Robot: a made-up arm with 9 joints. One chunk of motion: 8 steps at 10 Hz.
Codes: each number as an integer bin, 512 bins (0 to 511) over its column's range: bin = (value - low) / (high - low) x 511, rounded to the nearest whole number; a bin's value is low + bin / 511 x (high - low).
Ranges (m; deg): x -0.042..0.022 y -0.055..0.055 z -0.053..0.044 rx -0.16..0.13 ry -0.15..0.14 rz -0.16..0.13
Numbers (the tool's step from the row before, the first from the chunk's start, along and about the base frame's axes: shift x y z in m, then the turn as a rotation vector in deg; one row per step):
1: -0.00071 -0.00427 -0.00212 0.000 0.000 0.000
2: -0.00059 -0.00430 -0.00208 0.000 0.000 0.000
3: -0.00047 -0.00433 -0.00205 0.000 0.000 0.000
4: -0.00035 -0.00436 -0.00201 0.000 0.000 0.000
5: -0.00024 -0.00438 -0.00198 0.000 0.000 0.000
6: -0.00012 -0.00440 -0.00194 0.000 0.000 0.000
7: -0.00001 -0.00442 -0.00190 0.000 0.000 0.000
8: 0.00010 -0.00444 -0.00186 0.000 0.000 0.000
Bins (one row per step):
1: 330 236 268 282 264 282
2: 331 236 268 282 264 282
3: 332 235 268 282 264 282
4: 333 235 269 282 264 282
5: 333 235 269 282 264 282
6: 334 235 269 282 264 282
7: 335 235 269 282 264 282
8: 336 235 269 282 264 282

